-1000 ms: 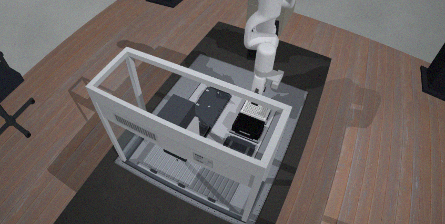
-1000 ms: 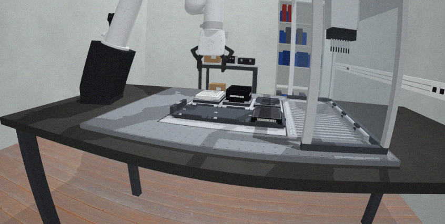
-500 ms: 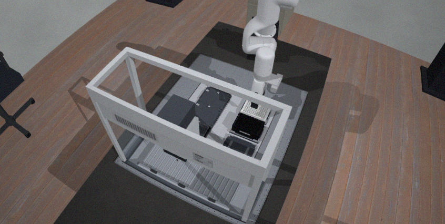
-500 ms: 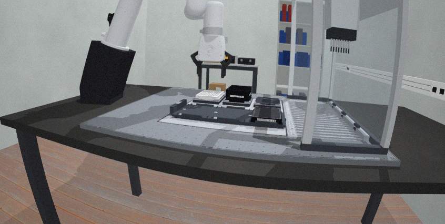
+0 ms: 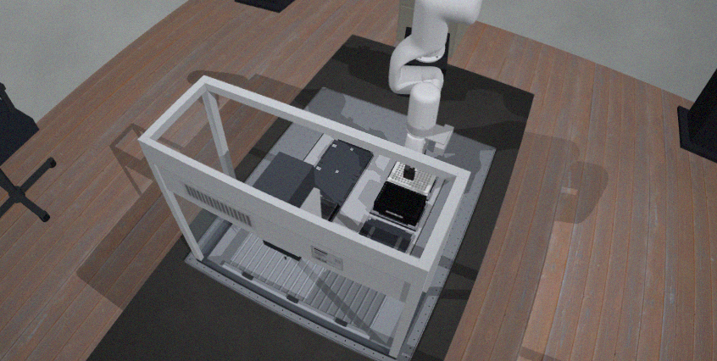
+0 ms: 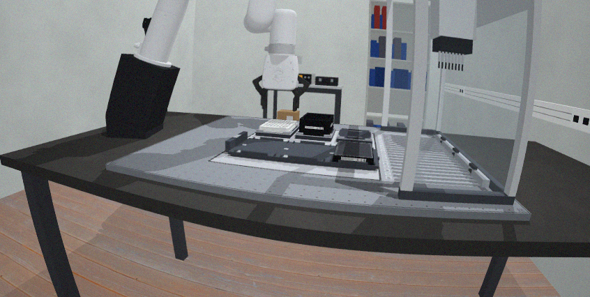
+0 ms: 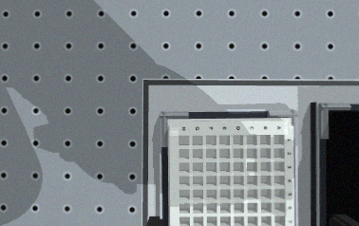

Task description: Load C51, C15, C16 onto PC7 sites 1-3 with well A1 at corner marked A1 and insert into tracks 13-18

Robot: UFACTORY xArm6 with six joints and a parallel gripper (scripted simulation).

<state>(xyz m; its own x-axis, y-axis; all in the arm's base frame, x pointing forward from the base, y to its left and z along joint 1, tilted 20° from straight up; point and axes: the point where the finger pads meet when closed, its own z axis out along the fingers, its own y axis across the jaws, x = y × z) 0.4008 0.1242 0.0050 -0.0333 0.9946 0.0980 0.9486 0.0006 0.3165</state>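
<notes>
The white 96-well plate C15 is 6 cm below my hand. The rest, counted from my hand: apron: 11 cm ahead, 12 cm to the right, 8 cm below; then nest S3: 22 cm ahead, 1 cm to the left, 7 cm below; then nest S1: 7 cm below.
</notes>
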